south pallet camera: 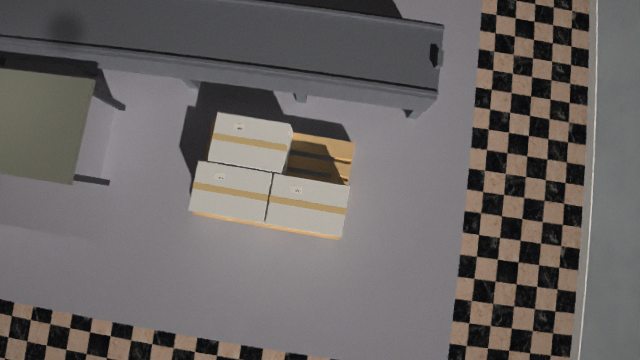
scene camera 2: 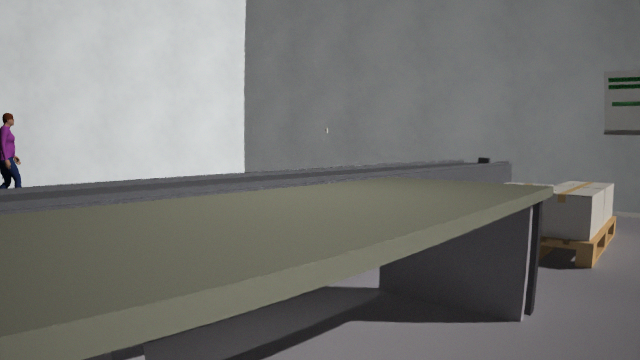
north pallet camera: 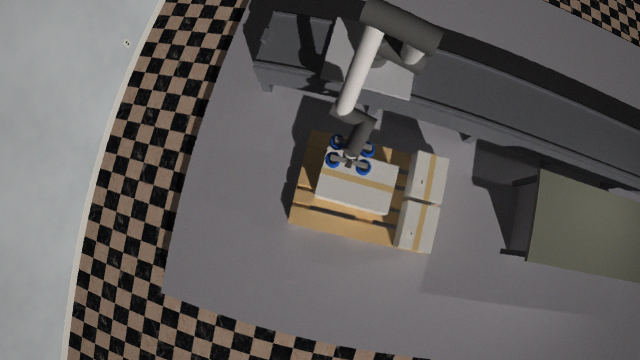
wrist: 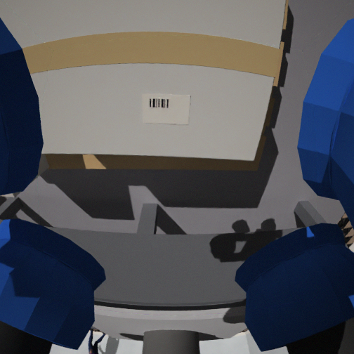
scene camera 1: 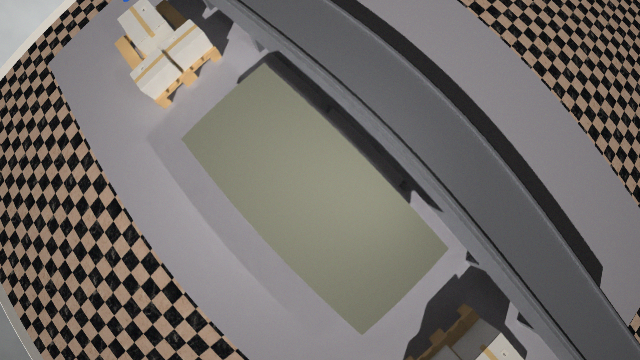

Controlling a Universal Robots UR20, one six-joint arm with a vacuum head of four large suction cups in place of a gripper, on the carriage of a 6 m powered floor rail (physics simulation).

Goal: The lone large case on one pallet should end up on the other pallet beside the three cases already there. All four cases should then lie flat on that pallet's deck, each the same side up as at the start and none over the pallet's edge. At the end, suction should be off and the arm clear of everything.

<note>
In view: my suction head (wrist: 292, 283), a pallet (north pallet camera: 362, 229) and a pallet (south pallet camera: 342, 151).
</note>
